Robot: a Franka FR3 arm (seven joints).
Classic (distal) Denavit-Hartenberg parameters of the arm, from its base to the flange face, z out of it. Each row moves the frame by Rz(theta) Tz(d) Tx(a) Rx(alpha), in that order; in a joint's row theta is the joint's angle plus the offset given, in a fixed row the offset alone. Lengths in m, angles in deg.
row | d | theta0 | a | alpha
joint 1 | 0.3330 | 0.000 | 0.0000 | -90.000
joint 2 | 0.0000 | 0.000 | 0.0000 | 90.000
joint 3 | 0.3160 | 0.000 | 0.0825 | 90.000
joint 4 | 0.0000 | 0.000 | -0.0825 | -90.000
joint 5 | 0.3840 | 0.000 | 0.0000 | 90.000
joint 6 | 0.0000 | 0.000 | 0.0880 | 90.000
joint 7 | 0.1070 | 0.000 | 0.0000 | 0.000
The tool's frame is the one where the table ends.
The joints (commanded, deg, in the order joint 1, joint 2, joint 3, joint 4, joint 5, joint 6, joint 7), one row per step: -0.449, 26.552, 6.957, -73.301, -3.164, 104.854, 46.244; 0.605, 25.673, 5.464, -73.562, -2.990, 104.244, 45.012; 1.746, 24.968, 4.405, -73.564, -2.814, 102.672, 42.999; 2.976, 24.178, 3.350, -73.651, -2.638, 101.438, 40.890; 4.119, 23.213, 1.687, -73.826, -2.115, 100.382, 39.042; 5.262, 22.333, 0.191, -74.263, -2.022, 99.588, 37.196; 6.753, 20.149, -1.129, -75.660, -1.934, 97.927, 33.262; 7.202, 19.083, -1.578, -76.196, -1.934, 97.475, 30.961; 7.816, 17.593, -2.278, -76.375, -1.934, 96.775, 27.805; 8.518, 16.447, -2.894, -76.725, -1.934, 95.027, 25.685; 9.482, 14.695, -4.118, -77.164, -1.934, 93.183, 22.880; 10.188, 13.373, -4.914, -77.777, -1.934, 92.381, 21.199; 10.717, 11.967, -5.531, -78.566, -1.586, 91.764, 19.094; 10.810, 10.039, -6.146, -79.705, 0.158, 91.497, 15.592
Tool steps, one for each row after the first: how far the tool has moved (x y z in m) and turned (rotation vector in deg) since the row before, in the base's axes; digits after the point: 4 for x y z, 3 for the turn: -0.0037, -0.0014, 0.0068, -0.687, -0.001, 0.921; -0.0051, 0.0035, 0.0056, -0.598, 0.878, 2.142; -0.0051, 0.0045, 0.0065, -0.524, 0.548, 2.328; -0.0050, -0.0020, 0.0081, -0.339, 0.304, 1.375; -0.0048, -0.0012, 0.0054, -0.643, 0.353, 1.574; -0.0126, 0.0035, 0.0113, -0.652, 0.955, 4.113; -0.0054, 0.0002, 0.0072, -0.216, -0.008, 2.300; -0.0072, -0.0007, 0.0146, -0.264, -0.508, 3.067; -0.0082, 0.0008, 0.0074, -0.324, 1.015, 2.142; -0.0110, -0.0028, 0.0132, -0.369, 0.619, 2.486; -0.0077, -0.0012, 0.0084, -0.146, 0.156, 1.558; -0.0079, -0.0010, 0.0079, 0.280, 0.126, 1.977; -0.0098, -0.0037, 0.0108, 1.754, -0.260, 2.955
